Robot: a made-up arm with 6 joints.
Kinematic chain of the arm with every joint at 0, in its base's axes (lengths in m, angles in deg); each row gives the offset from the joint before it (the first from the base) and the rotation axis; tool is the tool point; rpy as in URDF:
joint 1: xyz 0 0 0.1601 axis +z
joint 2: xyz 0 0 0 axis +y
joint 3: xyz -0.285 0 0.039 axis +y
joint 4: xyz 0.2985 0 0.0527 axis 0.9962 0 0.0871
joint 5: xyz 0 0 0 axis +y
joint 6: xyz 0.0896 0 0.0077 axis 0.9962 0 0.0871
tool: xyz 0 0 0 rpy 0 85 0
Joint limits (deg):
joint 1: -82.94..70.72
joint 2: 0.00..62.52
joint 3: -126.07..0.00
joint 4: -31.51..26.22
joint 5: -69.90..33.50
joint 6: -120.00..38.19
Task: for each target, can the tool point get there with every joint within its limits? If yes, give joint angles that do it. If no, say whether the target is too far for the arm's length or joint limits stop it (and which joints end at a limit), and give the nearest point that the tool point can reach.
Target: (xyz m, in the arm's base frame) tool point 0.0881 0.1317 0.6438
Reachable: yes | joints 56.04 50.14 -78.50 -10.19 -1.94 -6.85
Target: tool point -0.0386 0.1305 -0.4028
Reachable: no: joint limits stop it (at a limit: joint 1, joint 2, joint 3) | nearest point 0.0188 0.0899 0.1014 | short by 0.509 m
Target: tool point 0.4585 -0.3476 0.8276
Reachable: no: too far | nearest point 0.1925 -0.1460 0.6307 | short by 0.388 m
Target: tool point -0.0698 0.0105 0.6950
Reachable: yes | joints -5.74 30.41 -91.01 9.42 13.37 -73.04
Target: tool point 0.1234 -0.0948 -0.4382
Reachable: no: joint limits stop it (at a limit: joint 2, joint 3) | nearest point 0.0771 -0.0593 0.1010 | short by 0.542 m
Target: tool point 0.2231 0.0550 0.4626
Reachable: yes | joints 17.64 51.59 -42.39 15.24 -40.17 -44.17
